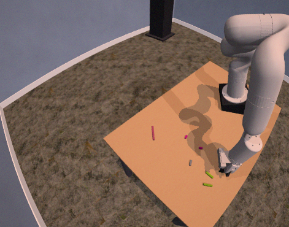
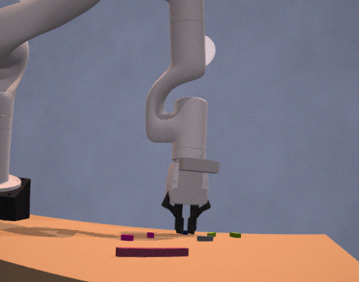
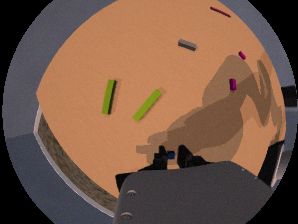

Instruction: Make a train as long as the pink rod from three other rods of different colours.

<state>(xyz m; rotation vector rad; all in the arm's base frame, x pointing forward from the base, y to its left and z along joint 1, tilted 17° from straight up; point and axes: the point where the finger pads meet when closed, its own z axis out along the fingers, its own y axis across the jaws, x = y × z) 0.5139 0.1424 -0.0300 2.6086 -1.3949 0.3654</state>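
My hand is 2 cm above the blue rod. Round my hand: grey rod: 7 cm ahead, 16 cm to the right, 2 cm below; pink rod: 5 cm ahead, 44 cm to the right, 2 cm below.
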